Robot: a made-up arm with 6 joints. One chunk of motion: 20 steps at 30 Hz.
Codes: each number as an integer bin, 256 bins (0 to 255) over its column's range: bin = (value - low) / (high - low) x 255, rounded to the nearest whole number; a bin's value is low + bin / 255 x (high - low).
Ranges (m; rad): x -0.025..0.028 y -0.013..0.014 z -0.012..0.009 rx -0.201..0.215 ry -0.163..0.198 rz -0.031..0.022
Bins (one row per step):
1: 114 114 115 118 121 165
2: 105 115 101 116 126 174
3: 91 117 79 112 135 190
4: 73 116 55 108 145 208
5: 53 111 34 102 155 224
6: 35 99 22 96 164 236
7: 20 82 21 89 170 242
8: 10 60 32 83 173 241
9: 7 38 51 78 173 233
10: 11 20 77 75 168 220
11: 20 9 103 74 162 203
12: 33 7 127 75 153 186
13: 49 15 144 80 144 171
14: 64 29 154 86 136 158
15: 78 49 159 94 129 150
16: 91 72 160 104 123 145
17: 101 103 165 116 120 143
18: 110 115 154 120 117 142
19: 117 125 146 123 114 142
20: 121 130 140 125 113 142
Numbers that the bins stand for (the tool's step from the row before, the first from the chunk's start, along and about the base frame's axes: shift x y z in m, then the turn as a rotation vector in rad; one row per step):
1: -0.00131 -0.00093 -0.00253 -0.00850 0.00830 0.00329
2: -0.00318 -0.00082 -0.00368 -0.01176 0.01538 0.00516
3: -0.00609 -0.00061 -0.00549 -0.01829 0.02812 0.00849
4: -0.00983 -0.00072 -0.00747 -0.02481 0.04227 0.01223
5: -0.01398 -0.00125 -0.00920 -0.03460 0.05643 0.01556
6: -0.01773 -0.00252 -0.01019 -0.04439 0.06917 0.01805
7: -0.02084 -0.00432 -0.01027 -0.05581 0.07767 0.01930
8: -0.02292 -0.00665 -0.00936 -0.06560 0.08191 0.01909
9: -0.02355 -0.00898 -0.00780 -0.07375 0.08191 0.01743
10: -0.02271 -0.01088 -0.00566 -0.07865 0.07484 0.01473
11: -0.02084 -0.01205 -0.00352 -0.08028 0.06634 0.01119
12: -0.01814 -0.01226 -0.00154 -0.07865 0.05360 0.00766
13: -0.01482 -0.01141 -0.00014 -0.07049 0.04086 0.00454
14: -0.01170 -0.00993 0.00068 -0.06070 0.02953 0.00184
15: -0.00879 -0.00781 0.00109 -0.04765 0.01962 0.00018
16: -0.00609 -0.00538 0.00118 -0.03134 0.01113 -0.00086
17: -0.00401 -0.00209 0.00159 -0.01176 0.00688 -0.00128
18: -0.00214 -0.00082 0.00068 -0.00524 0.00264 -0.00149
19: -0.00068 0.00024 0.00002 -0.00034 -0.00161 -0.00149
20: 0.00015 0.00076 -0.00047 0.00292 -0.00303 -0.00149

